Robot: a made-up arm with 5 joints. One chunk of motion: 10 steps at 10 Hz.
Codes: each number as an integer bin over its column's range. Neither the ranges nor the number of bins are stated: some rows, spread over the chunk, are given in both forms.
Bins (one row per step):
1: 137 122 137 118 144
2: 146 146 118 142 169
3: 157 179 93 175 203
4: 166 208 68 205 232
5: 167 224 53 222 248
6: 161 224 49 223 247
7: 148 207 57 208 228
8: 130 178 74 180 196
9: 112 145 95 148 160
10: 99 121 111 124 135
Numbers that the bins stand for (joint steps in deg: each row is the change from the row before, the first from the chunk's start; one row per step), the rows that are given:
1: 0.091 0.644 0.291 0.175 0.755
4: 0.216 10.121 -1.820 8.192 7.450
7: 0.138 10.011 -2.156 8.469 7.146
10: -0.073 0.534 -0.505 0.727 0.071
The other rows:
2: 0.130 3.289 -0.291 2.386 2.657
3: 0.177 6.925 -1.055 5.427 5.244
5: 0.220 11.884 -2.279 9.759 8.667
6: 0.195 11.884 -2.401 9.851 8.591
8: 0.061 6.815 -1.636 5.888 4.711
9: -0.017 3.178 -0.994 2.939 1.973

